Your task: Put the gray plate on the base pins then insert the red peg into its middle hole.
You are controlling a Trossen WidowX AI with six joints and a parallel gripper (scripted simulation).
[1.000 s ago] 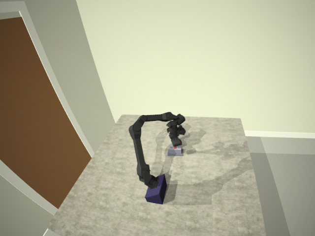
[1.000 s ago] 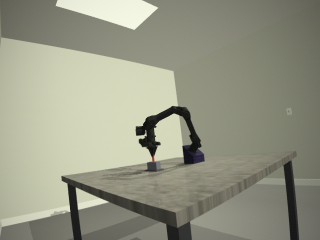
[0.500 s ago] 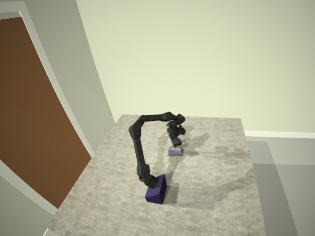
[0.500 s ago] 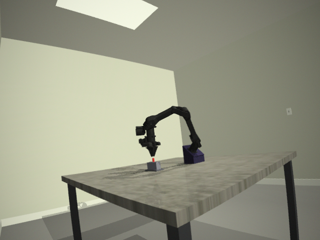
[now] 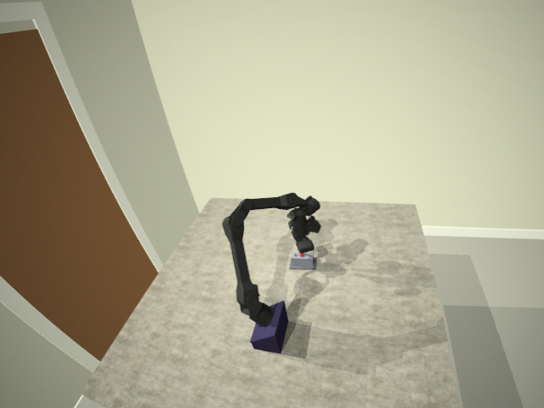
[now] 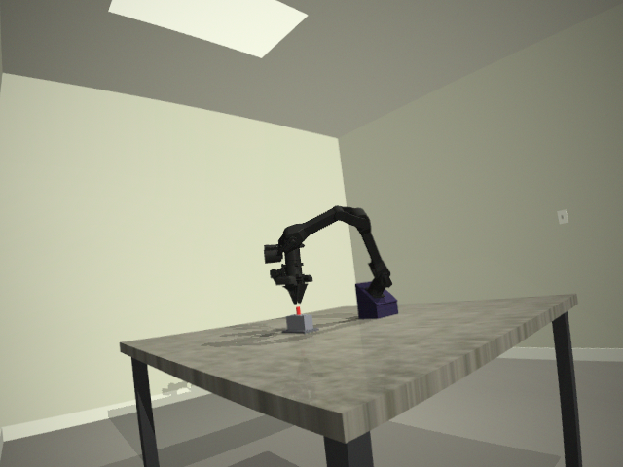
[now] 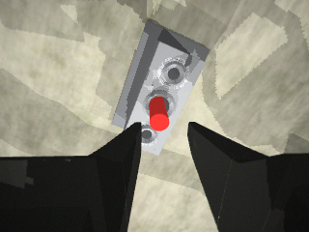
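The red peg lies 50 mm below my gripper tip. The rest, counted from my gripper tip: pin base: 90 mm below; then gray plate: 50 mm below.
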